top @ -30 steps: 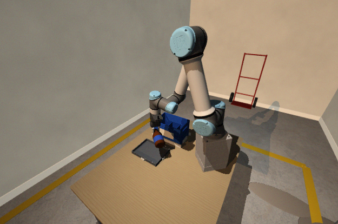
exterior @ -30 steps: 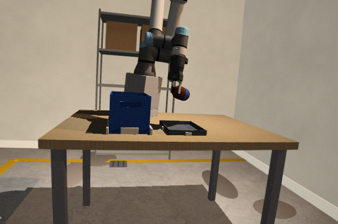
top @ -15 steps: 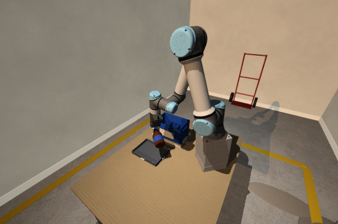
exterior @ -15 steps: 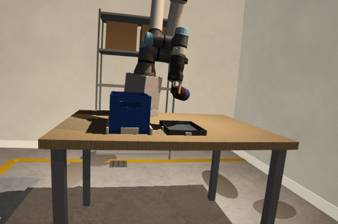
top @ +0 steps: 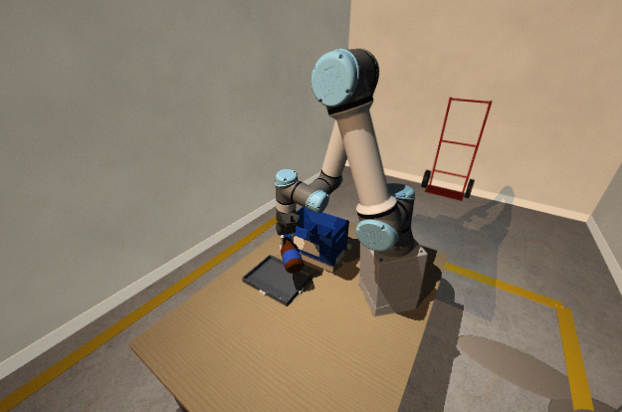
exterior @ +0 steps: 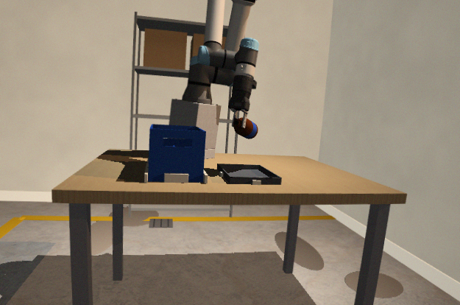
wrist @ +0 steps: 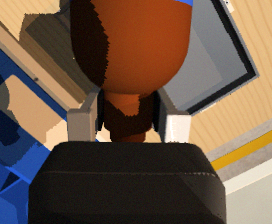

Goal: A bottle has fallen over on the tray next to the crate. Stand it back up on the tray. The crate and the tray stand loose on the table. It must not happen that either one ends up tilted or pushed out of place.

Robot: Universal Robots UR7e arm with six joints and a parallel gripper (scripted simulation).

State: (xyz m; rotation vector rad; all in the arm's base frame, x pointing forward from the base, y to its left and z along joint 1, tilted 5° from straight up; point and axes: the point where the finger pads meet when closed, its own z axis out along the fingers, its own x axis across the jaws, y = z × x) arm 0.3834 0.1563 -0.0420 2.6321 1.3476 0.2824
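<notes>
Now: hand 40 mm past the brown bottle, 30 mm to the right of it and 20 mm above it. Also, from my hand: tray 190 mm below, 40 mm to the left, 30 mm ahead; blue crate 240 mm to the right, 120 mm below, 30 mm ahead.
</notes>
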